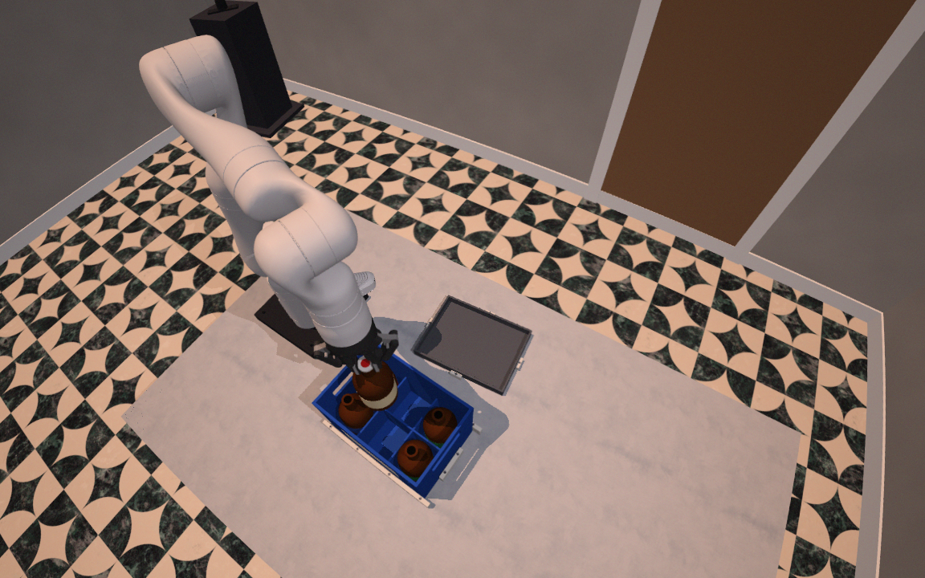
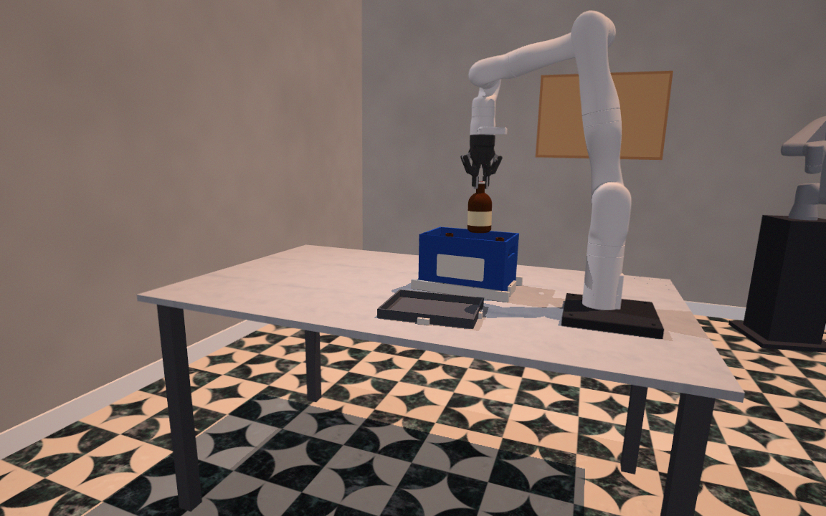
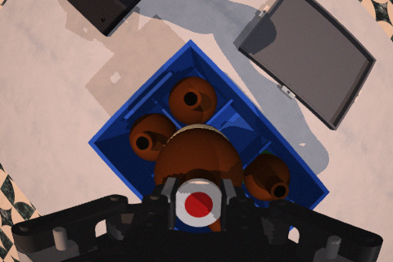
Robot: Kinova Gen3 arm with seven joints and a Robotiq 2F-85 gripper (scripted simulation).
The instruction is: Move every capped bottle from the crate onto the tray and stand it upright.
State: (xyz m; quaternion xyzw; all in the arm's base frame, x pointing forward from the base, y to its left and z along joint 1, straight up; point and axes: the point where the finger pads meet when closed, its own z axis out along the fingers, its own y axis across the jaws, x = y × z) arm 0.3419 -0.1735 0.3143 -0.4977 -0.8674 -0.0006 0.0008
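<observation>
My gripper is now 7 cm above the brown capped bottle. From my hand the other things lie so: dark tray (32 cm below, 26 cm to the left, 11 cm ahead); then blue crate (25 cm below, 3 cm ahead, 1 cm to the right).
</observation>
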